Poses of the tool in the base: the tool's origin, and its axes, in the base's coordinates. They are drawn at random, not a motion.
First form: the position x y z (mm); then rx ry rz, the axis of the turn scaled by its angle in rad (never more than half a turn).
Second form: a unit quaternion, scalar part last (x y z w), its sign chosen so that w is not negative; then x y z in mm. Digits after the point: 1 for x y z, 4 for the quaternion.
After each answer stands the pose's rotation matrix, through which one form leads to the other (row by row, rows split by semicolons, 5 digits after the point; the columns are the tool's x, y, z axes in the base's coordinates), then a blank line. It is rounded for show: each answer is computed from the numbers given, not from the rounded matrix.
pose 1, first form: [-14.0 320.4 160.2 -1.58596 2.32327 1.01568]
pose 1, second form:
[-0.5288 0.7746 0.3386 0.0754 -14.0 320.4 160.2]
-0.42942 -0.87025 -0.24139; -0.76817 0.21142 0.60434; -0.47489 0.44494 -0.75928

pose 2, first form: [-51.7 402.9 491.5 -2.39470 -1.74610 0.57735]
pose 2, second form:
[-0.7916 -0.5772 0.1909 0.0611 -51.7 402.9 491.5]
0.26079 0.89057 -0.37266; 0.93718 -0.32619 -0.12366; -0.23169 -0.31700 -0.91969

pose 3, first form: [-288.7 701.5 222.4 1.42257 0.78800 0.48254]
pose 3, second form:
[0.6290 0.3484 0.2134 0.6614 -288.7 701.5 222.4]
0.66614 0.15612 0.72930; 0.72057 0.11762 -0.68334; -0.19246 0.98071 -0.03414

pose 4, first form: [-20.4 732.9 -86.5 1.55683 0.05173 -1.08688]
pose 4, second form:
[0.6666 0.0221 -0.4654 0.5819 -20.4 732.9 -86.5]
0.56591 0.57113 -0.59460; -0.51208 -0.32174 -0.79640; -0.64616 0.75518 0.11039

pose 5, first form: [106.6 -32.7 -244.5 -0.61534 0.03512 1.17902]
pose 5, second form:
[-0.2855 0.0163 0.5470 0.7868 106.6 -32.7 -244.5]
0.40108 -0.87003 -0.28666; 0.85143 0.23862 0.46705; -0.33794 -0.43140 0.83648

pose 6, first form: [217.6 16.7 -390.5 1.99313 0.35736 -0.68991]
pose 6, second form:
[0.8171 0.1465 -0.2828 0.4805 217.6 16.7 -390.5]
0.79707 0.51122 -0.32145; -0.03237 -0.49537 -0.86808; -0.60302 0.70232 -0.37830

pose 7, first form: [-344.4 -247.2 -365.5 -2.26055 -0.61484 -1.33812]
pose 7, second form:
[-0.8174 -0.2223 -0.4838 0.2200 -344.4 -247.2 -365.5]
0.43297 0.57633 0.69309; 0.15050 -0.80433 0.57481; 0.88875 -0.14456 -0.43499

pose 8, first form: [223.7 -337.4 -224.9 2.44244 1.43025 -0.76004]
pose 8, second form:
[0.8288 0.4853 -0.2579 0.1053 223.7 -337.4 -224.9]
0.39591 0.85874 -0.32531; 0.75014 -0.50677 -0.42482; -0.52966 -0.07584 -0.84481

